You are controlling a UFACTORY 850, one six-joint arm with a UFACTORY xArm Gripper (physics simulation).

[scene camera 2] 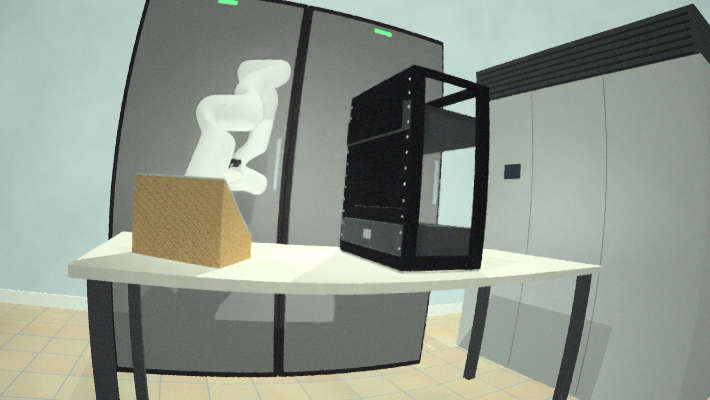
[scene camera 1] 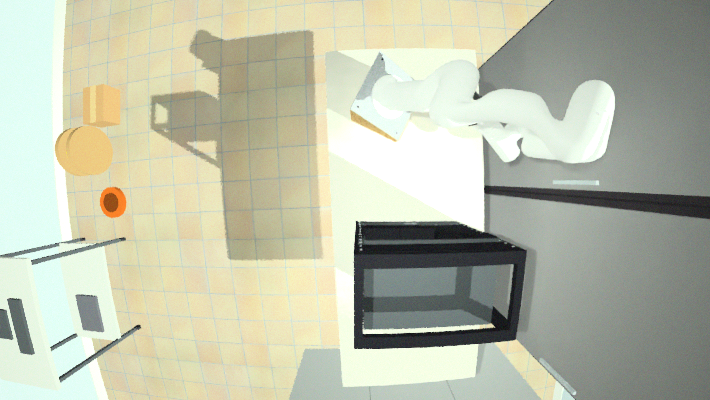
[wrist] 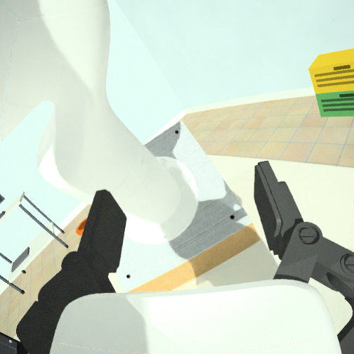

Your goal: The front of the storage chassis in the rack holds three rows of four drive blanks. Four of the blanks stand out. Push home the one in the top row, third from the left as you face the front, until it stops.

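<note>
The black rack (scene camera 1: 517, 295) (scene camera 2: 414, 175) stands on the table, apart from the arm. Its screw-holed face is dark and seen at a steep angle in scene camera 2. A dark grey unit (scene camera 2: 447, 127) shows through the upper side opening; I cannot tell whether it is the storage chassis. The four standing-out drive blanks and their rows cannot be made out in any view. My gripper (wrist: 182, 192) is open and empty, its two black fingers wide apart. In the scene views it is mostly hidden by the white arm, held over the cabinet side of the table, away from the rack.
The arm stands on a wooden wedge base (scene camera 2: 177, 220) with a metal top plate (wrist: 212, 235). A grey unit with a light label (scene camera 2: 385, 235) sits low in the rack. Tall grey cabinets (scene camera 1: 600, 280) (scene camera 2: 165, 75) stand close behind the table (scene camera 1: 405, 367) (scene camera 2: 300, 286).
</note>
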